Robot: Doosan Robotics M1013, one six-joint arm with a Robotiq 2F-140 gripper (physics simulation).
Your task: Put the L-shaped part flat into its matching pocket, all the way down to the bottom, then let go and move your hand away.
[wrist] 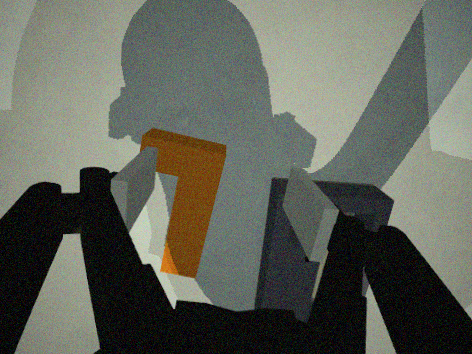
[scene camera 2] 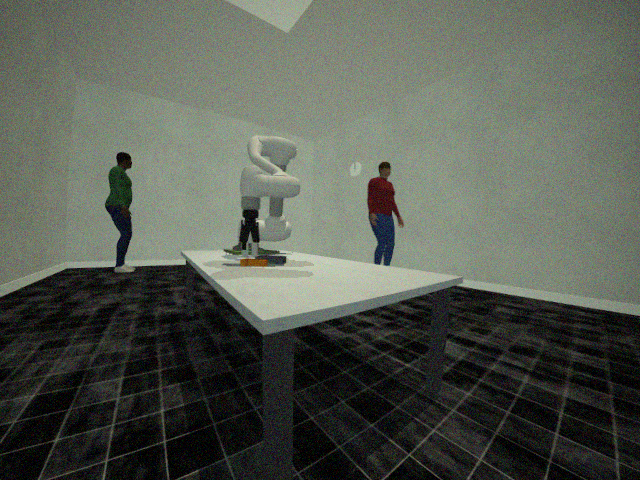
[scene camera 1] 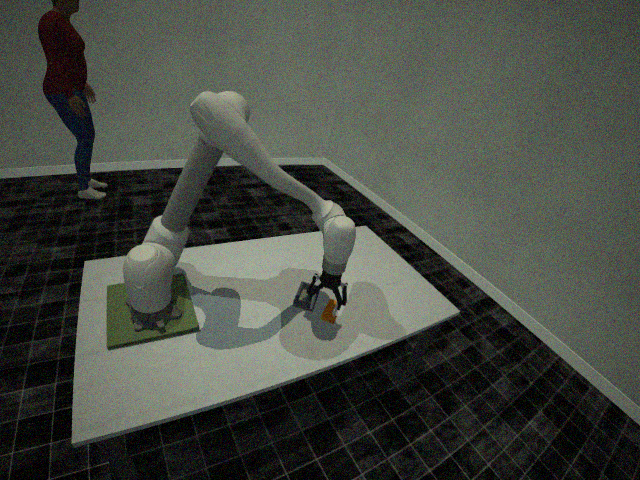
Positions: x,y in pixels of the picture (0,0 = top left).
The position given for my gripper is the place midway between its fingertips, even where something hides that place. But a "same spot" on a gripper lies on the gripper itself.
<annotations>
my gripper: wrist 222,178; scene camera 2; scene camera 1
same spot on my gripper: (scene camera 2: pixel 244 233) = (scene camera 1: pixel 346 296)
</annotations>
